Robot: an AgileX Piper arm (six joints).
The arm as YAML. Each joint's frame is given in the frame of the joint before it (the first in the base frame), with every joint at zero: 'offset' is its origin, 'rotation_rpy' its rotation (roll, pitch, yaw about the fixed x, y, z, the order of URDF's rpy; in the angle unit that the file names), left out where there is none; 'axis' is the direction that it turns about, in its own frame. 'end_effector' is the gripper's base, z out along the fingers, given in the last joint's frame.
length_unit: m
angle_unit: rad
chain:
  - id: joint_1
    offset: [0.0, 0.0, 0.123]
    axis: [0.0, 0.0, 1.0]
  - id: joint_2
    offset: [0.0, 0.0, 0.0]
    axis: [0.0, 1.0, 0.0]
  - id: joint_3
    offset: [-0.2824, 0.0, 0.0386]
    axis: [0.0, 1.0, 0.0]
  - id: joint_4
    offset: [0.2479, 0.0, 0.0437]
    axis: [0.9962, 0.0, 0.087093]
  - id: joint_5
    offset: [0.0, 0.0, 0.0]
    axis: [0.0, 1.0, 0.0]
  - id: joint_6
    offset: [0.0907, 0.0, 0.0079]
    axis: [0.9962, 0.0, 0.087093]
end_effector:
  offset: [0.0, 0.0, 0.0]
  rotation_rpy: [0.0, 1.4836, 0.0]
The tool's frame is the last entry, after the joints.
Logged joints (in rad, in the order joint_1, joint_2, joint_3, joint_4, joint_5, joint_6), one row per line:
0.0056 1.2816 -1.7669 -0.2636 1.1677 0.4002
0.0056 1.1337 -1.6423 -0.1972 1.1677 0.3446
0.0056 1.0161 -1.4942 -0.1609 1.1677 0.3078
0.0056 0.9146 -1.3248 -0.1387 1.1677 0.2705
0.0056 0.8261 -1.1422 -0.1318 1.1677 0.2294
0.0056 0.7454 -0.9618 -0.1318 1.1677 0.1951
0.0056 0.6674 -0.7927 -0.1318 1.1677 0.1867
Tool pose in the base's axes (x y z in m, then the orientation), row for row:
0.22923 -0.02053 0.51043 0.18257 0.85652 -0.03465 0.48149
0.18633 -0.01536 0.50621 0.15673 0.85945 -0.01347 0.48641
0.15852 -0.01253 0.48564 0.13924 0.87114 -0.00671 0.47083
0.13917 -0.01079 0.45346 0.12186 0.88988 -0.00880 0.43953
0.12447 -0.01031 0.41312 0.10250 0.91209 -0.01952 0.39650
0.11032 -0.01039 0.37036 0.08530 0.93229 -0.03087 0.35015
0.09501 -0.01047 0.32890 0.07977 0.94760 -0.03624 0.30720
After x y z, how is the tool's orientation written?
As a quaternion, x y z w.
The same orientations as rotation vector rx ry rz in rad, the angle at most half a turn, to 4 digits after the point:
0.4451 2.0883 -0.0845
0.3813 2.0909 -0.0328
0.3411 2.1340 -0.0164
0.3027 2.2107 -0.0219
0.2597 2.3111 -0.0495
0.2209 2.4147 -0.0800
0.2110 2.5064 -0.0959

